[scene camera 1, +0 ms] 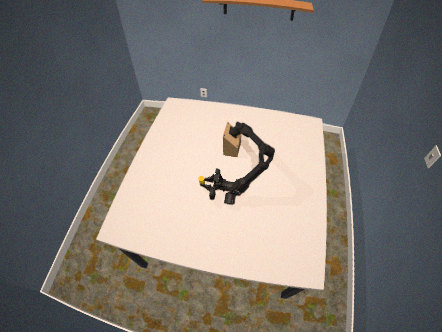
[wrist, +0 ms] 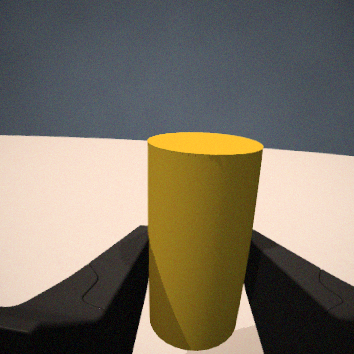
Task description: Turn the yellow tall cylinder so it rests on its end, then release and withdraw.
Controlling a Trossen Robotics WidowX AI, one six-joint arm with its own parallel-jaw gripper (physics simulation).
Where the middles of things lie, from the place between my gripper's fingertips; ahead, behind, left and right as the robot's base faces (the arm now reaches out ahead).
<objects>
My hand is 10 mm to the right of the yellow tall cylinder [wrist: 202,187].
</objects>
